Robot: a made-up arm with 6 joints. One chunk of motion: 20 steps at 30 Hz.
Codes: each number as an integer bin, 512 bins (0 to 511) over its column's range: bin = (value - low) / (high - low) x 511, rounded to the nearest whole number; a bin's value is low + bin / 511 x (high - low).
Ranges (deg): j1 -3..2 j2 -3..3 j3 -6..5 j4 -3..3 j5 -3..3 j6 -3..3
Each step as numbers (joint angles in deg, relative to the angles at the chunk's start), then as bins.
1 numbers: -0.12 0.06 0.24 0.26 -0.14 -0.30
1 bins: 294 261 290 278 244 230
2 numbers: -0.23 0.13 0.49 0.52 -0.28 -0.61
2 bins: 283 267 301 300 232 204
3 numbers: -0.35 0.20 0.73 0.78 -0.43 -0.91
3 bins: 271 273 313 322 219 178
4 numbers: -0.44 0.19 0.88 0.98 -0.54 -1.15
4 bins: 262 272 320 339 210 158
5 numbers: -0.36 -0.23 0.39 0.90 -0.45 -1.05
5 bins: 270 236 297 332 217 166
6 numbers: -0.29 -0.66 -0.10 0.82 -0.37 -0.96
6 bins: 277 199 274 325 224 174
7 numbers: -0.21 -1.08 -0.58 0.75 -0.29 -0.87
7 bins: 285 164 252 319 231 181
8 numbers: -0.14 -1.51 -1.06 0.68 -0.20 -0.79
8 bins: 292 127 229 313 238 188
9 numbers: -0.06 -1.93 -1.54 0.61 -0.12 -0.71
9 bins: 300 91 207 307 245 195
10 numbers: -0.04 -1.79 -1.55 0.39 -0.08 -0.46
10 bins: 303 103 207 289 249 216
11 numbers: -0.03 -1.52 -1.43 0.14 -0.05 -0.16
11 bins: 304 126 212 267 251 242
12 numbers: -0.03 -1.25 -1.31 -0.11 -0.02 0.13
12 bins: 304 149 218 246 254 267
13 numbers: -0.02 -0.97 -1.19 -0.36 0.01 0.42
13 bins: 305 173 223 225 256 291
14 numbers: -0.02 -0.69 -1.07 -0.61 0.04 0.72
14 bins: 305 197 229 204 259 317
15 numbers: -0.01 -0.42 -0.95 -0.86 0.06 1.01
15 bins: 306 220 235 182 261 342
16 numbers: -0.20 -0.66 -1.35 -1.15 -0.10 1.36
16 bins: 286 199 216 158 247 371
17 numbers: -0.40 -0.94 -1.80 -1.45 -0.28 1.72
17 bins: 266 175 195 132 232 402
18 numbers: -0.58 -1.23 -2.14 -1.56 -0.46 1.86
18 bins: 247 151 179 123 216 414
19 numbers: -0.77 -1.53 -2.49 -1.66 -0.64 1.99
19 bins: 228 125 163 114 201 425
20 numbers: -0.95 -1.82 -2.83 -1.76 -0.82 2.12
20 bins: 210 100 147 106 186 436
